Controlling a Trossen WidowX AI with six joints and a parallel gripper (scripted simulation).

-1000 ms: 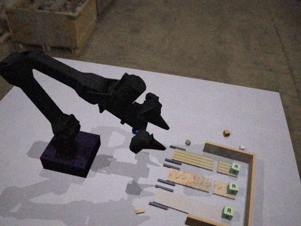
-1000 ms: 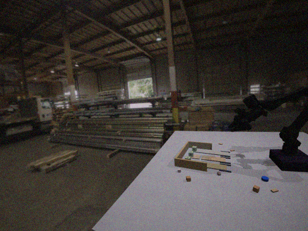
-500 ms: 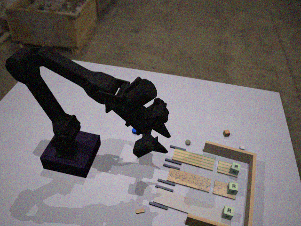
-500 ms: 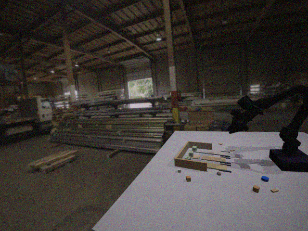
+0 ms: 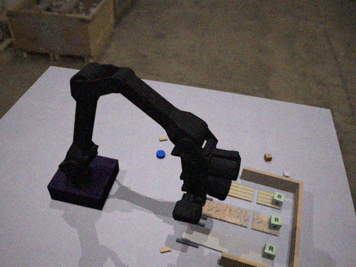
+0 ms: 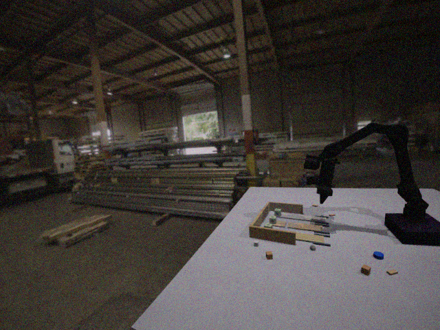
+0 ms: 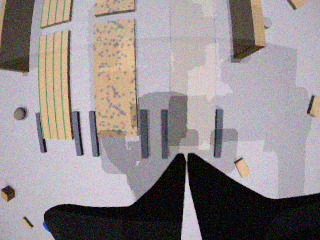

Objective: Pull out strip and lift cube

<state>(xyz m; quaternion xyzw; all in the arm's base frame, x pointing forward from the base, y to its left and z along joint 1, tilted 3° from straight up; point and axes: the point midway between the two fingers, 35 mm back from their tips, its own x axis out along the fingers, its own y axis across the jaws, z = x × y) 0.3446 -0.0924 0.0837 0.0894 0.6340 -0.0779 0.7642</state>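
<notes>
The wood chip is 90 mm below my gripper tip, 80 mm to the right of it and 80 mm behind it. From my gripper tip the other things lie so: blue disc 270 mm to the left, 130 mm behind, 90 mm below; grey pebble 230 mm to the left, 90 mm below, 80 mm ahead; white cube 300 mm ahead, 230 mm to the left, 90 mm below.
</notes>
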